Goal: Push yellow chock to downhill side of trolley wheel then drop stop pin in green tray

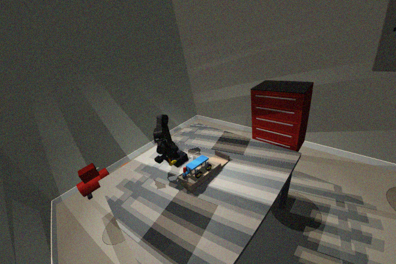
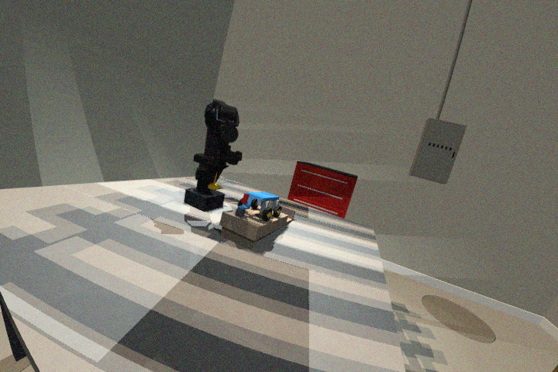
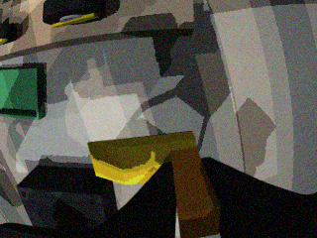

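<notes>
My gripper tip is 2 cm to the right of the yellow chock, 1 cm past it and 1 cm above it. Round my gripper tip: blue trolley 15 cm to the left, 13 cm ahead, 6 cm below; then red-headed stop pin 13 cm ahead, 4 cm to the left, 4 cm below; then ramp 16 cm to the left, 13 cm below, 13 cm ahead.
</notes>
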